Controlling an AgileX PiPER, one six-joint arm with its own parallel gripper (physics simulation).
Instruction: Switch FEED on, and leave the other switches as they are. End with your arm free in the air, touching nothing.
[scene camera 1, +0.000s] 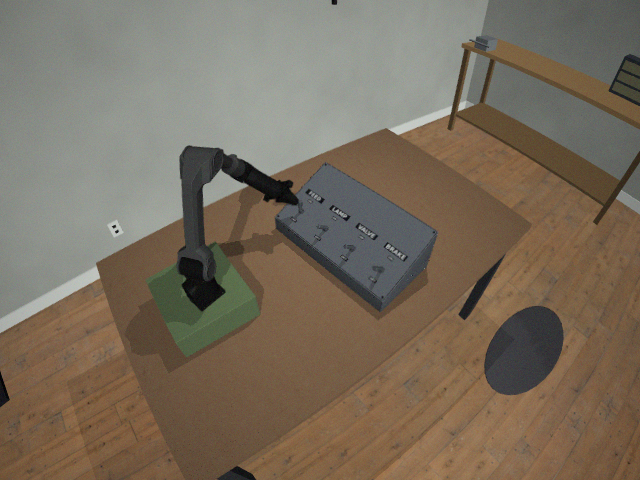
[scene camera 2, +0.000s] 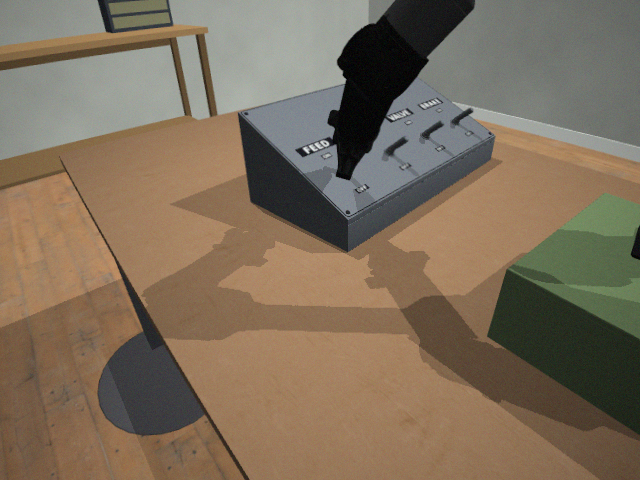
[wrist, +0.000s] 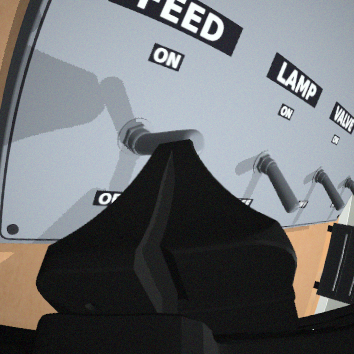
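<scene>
The grey sloped switch box (scene camera 1: 372, 198) (scene camera 2: 289, 121) (wrist: 80, 35) carries four levers. The FEED lever (scene camera 1: 300, 208) (wrist: 154, 141) points to the right in the wrist view, at a different angle from the others; whether it is fully at ON I cannot tell. The LAMP lever (scene camera 1: 323, 227) (scene camera 2: 397, 147) (wrist: 279, 185), VALVE lever (scene camera 1: 349, 249) (scene camera 2: 432, 129) (wrist: 331, 190) and BRAKE lever (scene camera 1: 378, 269) (scene camera 2: 461, 116) lean toward OFF. My gripper (scene camera 1: 297, 202) (scene camera 2: 343, 176) (wrist: 178, 161) is shut and empty. Its tip overlaps the FEED lever from the OFF side, touching or very close.
The box stands on the brown table (scene camera 1: 248, 382) (scene camera 2: 310, 387). My arm's green base block (scene camera 1: 217, 315) (scene camera 2: 558, 304) is on the same table. A wooden bench (scene camera 1: 558, 69) (scene camera 2: 51, 51) stands against the wall, away from the table.
</scene>
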